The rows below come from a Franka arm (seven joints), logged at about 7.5 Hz.
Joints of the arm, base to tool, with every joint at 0 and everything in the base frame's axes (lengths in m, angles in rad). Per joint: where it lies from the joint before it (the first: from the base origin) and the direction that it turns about. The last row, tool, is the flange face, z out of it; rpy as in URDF.
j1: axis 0 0 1 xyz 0.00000 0.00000 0.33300
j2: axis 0 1 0 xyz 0.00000 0.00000 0.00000
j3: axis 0 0 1 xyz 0.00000 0.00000 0.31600
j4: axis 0 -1 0 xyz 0.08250 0.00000 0.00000
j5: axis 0 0 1 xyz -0.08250 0.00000 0.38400
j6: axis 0 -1 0 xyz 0.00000 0.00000 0.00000
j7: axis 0 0 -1 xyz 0.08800 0.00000 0.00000
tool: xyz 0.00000 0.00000 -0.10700 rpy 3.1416 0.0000 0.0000
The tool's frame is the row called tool.
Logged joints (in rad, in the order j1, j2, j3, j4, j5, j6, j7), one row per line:
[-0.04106, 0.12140, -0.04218, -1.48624, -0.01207, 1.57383, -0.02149]
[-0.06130, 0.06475, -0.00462, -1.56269, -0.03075, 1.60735, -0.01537]
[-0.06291, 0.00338, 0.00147, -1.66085, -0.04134, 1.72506, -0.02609]
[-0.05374, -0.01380, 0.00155, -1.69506, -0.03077, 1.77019, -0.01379]
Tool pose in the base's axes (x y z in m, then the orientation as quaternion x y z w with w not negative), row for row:
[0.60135, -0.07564, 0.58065, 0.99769, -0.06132, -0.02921, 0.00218]
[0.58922, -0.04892, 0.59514, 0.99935, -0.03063, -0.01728, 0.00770]
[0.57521, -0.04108, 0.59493, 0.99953, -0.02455, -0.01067, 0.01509]
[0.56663, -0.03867, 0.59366, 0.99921, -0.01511, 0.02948, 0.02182]
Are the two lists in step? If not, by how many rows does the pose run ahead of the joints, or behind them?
The pose runs 1 row behind the joints: the pose in row i belongs to the joints in row i - 1.
